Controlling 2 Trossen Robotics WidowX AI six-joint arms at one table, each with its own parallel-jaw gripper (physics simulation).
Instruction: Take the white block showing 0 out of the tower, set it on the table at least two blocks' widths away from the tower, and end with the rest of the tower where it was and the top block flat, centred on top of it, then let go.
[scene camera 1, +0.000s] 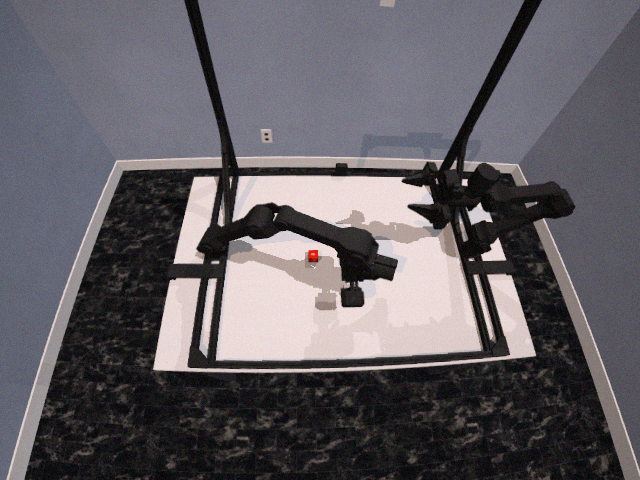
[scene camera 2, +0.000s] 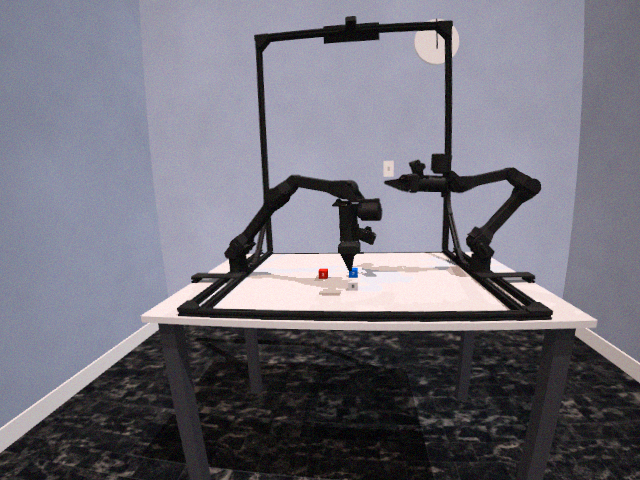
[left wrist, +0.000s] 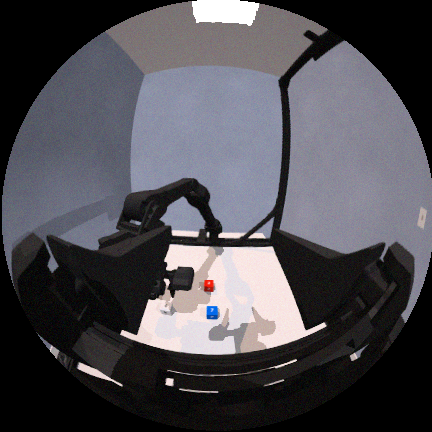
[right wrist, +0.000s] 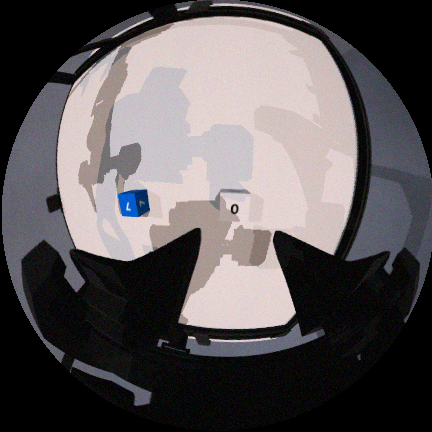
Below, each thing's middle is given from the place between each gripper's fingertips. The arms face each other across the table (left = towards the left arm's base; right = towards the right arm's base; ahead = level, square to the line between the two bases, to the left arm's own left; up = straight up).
My left hand is 12 cm to the left of the blue block showing 7 (right wrist: 134, 202) and 33 cm above it.
Now: right hand 140 mm past the blue block showing 7, 10 mm to the right of it and 60 mm above it.
